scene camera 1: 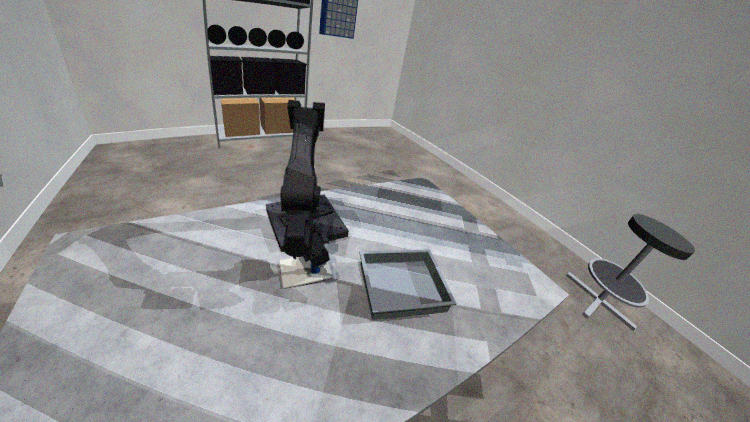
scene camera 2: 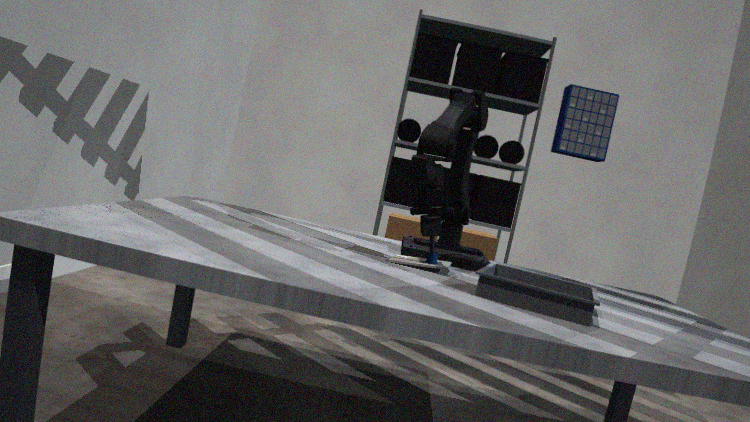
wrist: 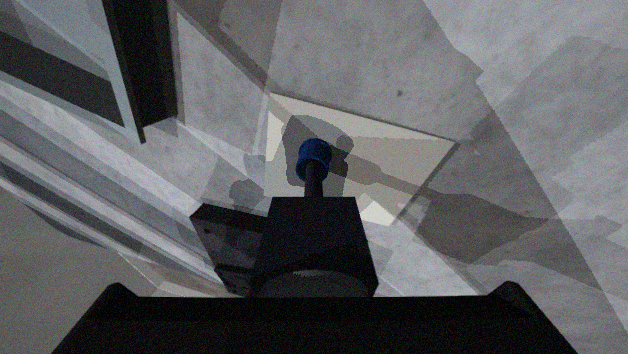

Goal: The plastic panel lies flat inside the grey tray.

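Pixels of known places: hand at its tool point: point(scene camera 1: 316, 271) point(scene camera 2: 432, 266) point(wrist: 313, 148); arm's base at its link origin: point(scene camera 2: 447, 248).
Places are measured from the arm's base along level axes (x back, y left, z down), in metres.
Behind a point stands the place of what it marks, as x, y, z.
Note:
The plastic panel point(scene camera 1: 295, 274) {-0.229, -0.155, 0.021} point(scene camera 2: 410, 260) {-0.235, -0.148, 0.020} point(wrist: 395, 149) {-0.249, -0.163, 0.021} is a thin pale square lying flat on the striped table, just in front of the arm's base. My suction cup point(scene camera 1: 314, 268) point(scene camera 2: 431, 257) point(wrist: 313, 158) is blue and presses down on the panel near its edge on the tray side; the panel still rests on the table. The grey tray point(scene camera 1: 406, 307) {-0.509, 0.028, -0.020} point(scene camera 2: 535, 294) {-0.522, 0.057, -0.004} point(wrist: 140, 66) {-0.325, 0.027, 0.001} stands empty on the table a short way to the right of the panel.
The arm's dark base point(scene camera 1: 336, 225) {-0.106, 0.065, 0.001} sits right behind the panel. A shelf rack point(scene camera 1: 209, 79) point(scene camera 2: 398, 131) with boxes stands at the back wall, beside a blue bin board point(scene camera 2: 584, 122). A stool point(scene camera 1: 660, 236) stands on the floor to the right of the table.

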